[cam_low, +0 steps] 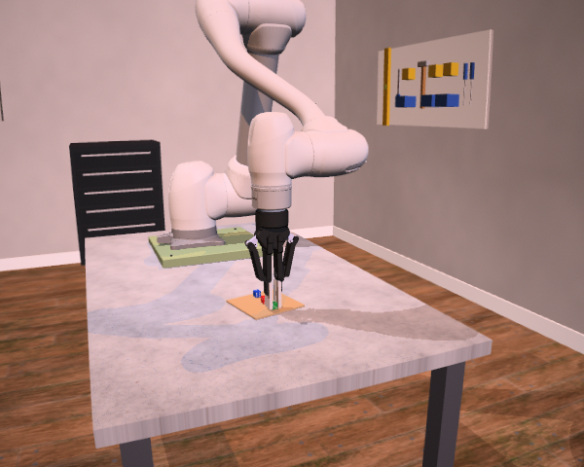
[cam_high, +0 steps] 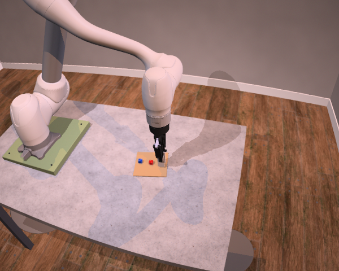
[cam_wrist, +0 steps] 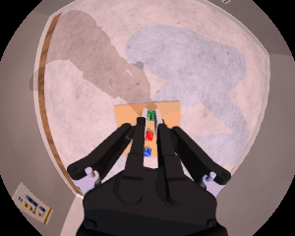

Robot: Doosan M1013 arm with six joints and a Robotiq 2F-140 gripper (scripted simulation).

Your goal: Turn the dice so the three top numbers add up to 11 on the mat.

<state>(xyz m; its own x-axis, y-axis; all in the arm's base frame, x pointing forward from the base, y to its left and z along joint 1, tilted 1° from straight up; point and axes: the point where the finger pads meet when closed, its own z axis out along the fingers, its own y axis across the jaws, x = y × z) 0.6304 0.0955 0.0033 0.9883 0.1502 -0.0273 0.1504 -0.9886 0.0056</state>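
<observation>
Now: the green die 3 cm below my hand. Round my hand: red die: 5 cm behind, 3 cm below, 1 cm to the right; then orange mat: 5 cm behind, 4 cm below, 1 cm to the right; then blue die: 9 cm behind, 3 cm below, 1 cm to the right.
</observation>
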